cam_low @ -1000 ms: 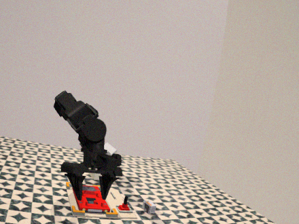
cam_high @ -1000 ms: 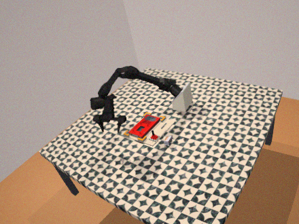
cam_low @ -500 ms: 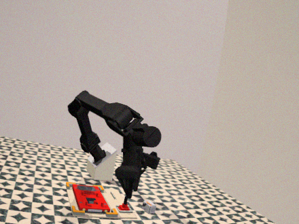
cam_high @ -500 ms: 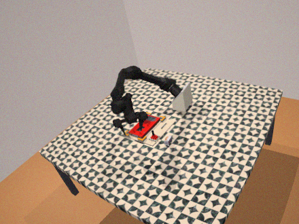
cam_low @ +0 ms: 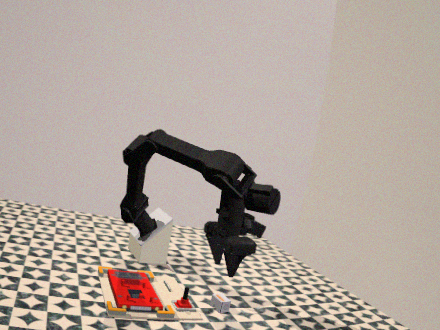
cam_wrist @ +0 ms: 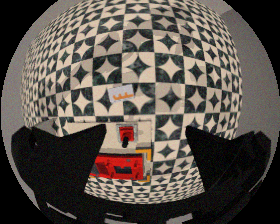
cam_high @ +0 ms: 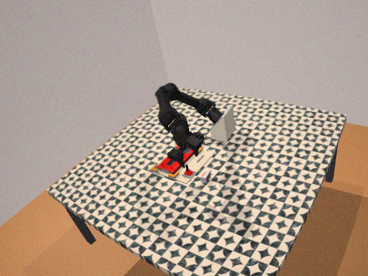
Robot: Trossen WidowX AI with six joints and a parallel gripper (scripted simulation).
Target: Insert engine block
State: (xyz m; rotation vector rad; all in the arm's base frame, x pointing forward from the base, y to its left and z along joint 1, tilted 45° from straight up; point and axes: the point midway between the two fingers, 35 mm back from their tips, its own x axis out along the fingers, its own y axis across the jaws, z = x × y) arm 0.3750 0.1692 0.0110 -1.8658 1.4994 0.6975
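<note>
The grey engine block is 12 cm below my gripper tip, 4 cm behind it and 3 cm to the left of it.
</note>
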